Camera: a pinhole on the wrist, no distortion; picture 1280 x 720 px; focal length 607.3 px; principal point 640.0 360.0 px. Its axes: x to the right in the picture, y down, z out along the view. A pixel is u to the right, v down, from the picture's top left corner.
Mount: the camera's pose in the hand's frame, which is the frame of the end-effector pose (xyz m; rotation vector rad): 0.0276 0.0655 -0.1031 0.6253 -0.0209 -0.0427
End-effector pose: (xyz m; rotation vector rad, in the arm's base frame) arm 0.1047 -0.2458 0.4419 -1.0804 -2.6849 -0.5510
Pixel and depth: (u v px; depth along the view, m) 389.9 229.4 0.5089
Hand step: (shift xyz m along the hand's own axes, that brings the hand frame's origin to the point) -0.2020 -0.3110 0.2439
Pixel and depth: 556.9 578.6 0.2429
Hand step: -0.0105 -0.0042 0.1448
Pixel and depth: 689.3 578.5 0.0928
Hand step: 0.0332 0.0379 -0.0083
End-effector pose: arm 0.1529 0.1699 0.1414 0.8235 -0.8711 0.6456
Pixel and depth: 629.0 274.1 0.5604
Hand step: -0.0034 -0.3259 0.3047
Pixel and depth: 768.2 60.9 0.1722
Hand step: 0.0555 -0.1056 -0.0129
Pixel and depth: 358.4 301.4 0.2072
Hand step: -0.0758 -0.0674 0.0525
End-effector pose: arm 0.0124 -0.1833 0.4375 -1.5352 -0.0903 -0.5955
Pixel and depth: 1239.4 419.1 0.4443
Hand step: 0.4527 -0.1795 0.2853
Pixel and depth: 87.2 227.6 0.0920
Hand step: -0.0597 -0.0007 -0.0408
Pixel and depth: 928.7 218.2 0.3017
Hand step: 0.1587 -0.1746 0.1012
